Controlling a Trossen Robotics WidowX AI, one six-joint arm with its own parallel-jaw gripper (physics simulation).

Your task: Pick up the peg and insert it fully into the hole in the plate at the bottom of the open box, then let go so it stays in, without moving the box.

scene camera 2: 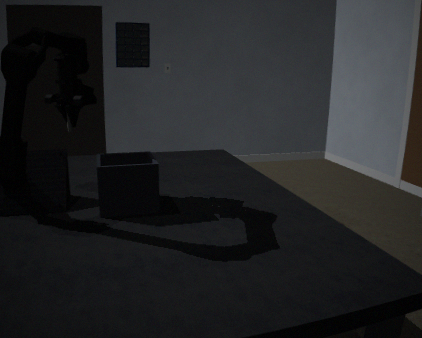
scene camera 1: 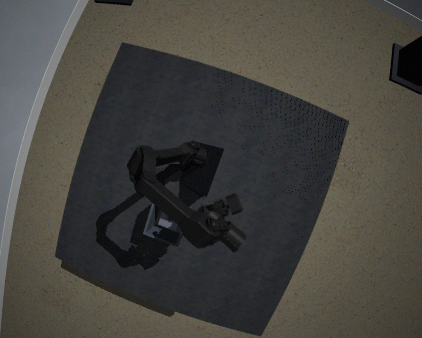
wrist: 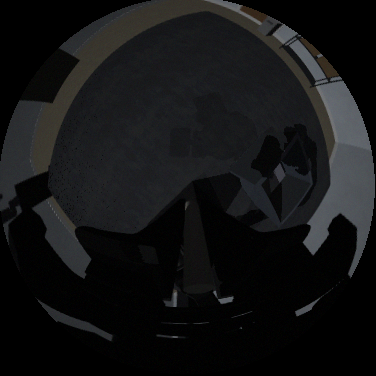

Scene:
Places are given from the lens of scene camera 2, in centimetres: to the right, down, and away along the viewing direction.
open box [scene camera 2: 128,183]: -22, 4, 92

